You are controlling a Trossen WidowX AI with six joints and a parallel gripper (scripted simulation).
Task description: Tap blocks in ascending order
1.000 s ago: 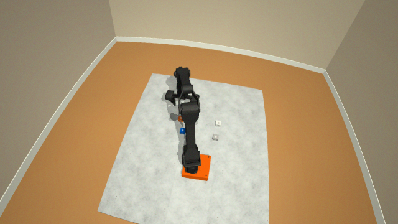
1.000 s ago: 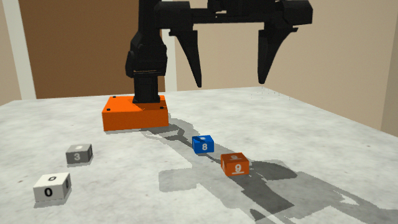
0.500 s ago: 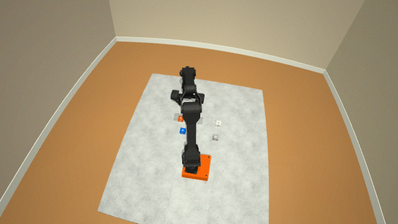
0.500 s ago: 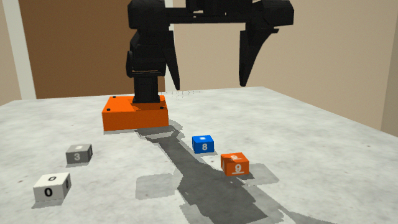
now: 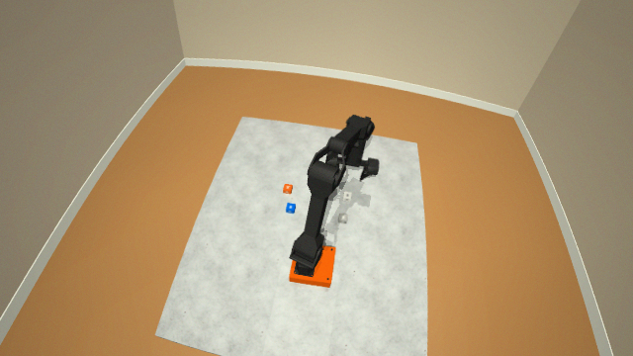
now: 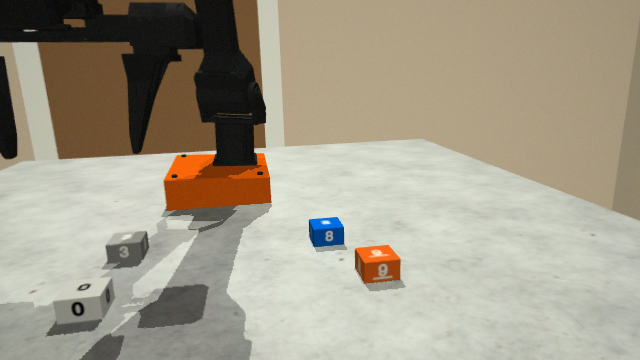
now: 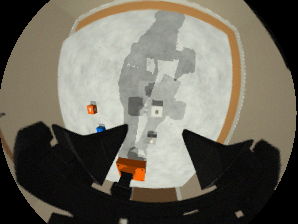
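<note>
My gripper tip is 10 mm to the left of the white block and 110 mm above it. The rest, counted from my gripper tip: grey block (110 mm behind, 110 mm below); then orange block (10 mm behind, 230 mm to the left, 110 mm below); then blue block (100 mm behind, 200 mm to the left, 110 mm below).
</note>
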